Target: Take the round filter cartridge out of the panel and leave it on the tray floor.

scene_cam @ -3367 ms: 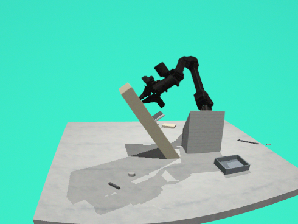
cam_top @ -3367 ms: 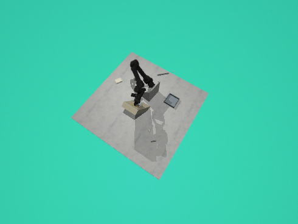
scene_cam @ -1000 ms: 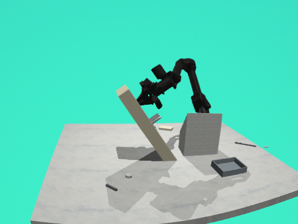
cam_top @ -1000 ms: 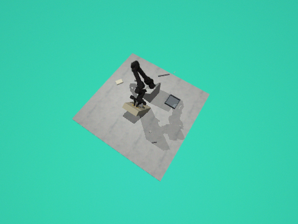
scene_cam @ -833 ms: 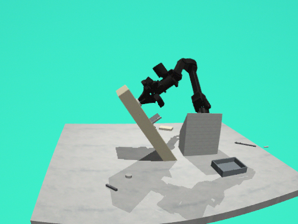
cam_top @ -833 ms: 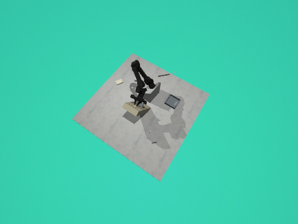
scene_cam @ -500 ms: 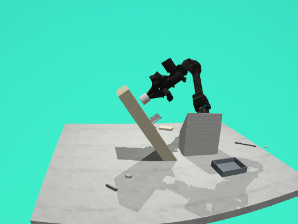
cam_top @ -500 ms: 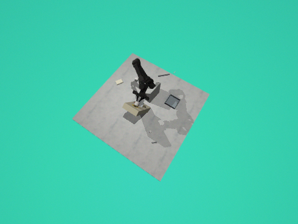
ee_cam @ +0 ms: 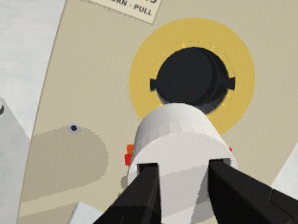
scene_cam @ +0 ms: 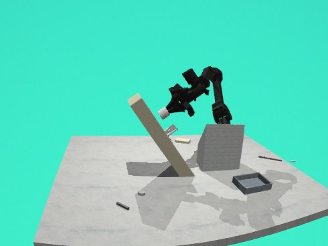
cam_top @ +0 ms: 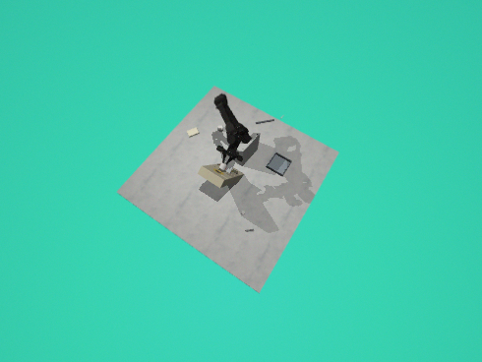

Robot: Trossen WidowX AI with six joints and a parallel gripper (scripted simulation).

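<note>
Now: the white filter cartridge 1 cm ahead of my gripper tip and 1 cm below it. Also, from my gripper tip: tan slab 17 cm behind, 51 cm to the right, 28 cm below; grey tray 39 cm behind, 24 cm to the left, 28 cm below.
</note>
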